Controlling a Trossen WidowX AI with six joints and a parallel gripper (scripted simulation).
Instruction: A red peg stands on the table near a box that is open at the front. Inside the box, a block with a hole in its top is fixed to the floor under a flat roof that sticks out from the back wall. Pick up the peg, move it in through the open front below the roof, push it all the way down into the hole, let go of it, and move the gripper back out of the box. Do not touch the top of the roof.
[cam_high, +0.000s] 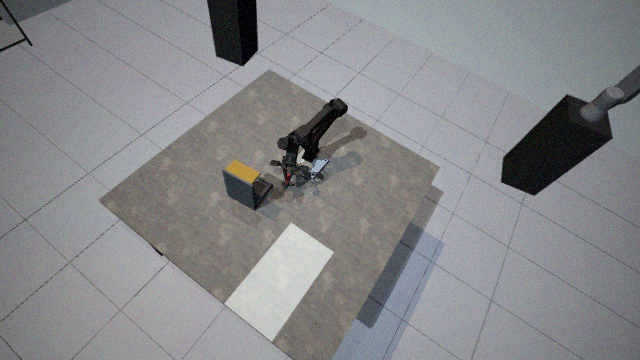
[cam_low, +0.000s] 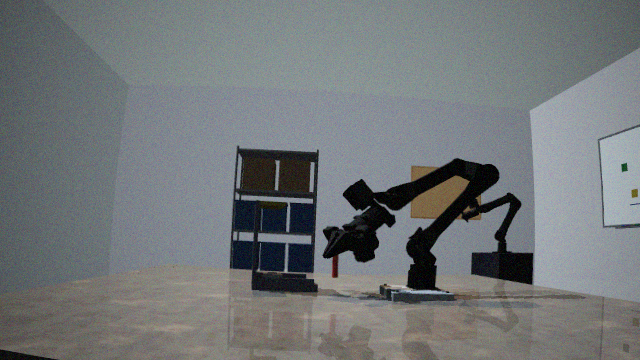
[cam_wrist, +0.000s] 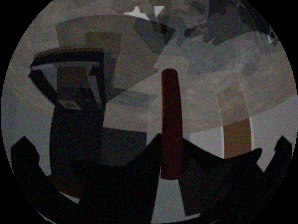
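The orange roof lies 17 cm to the right of my gripper tip, 13 cm above it and 11 cm ahead of it. Also, from my gripper tip: red peg (3 cm behind, 1 cm to the right, 1 cm below).
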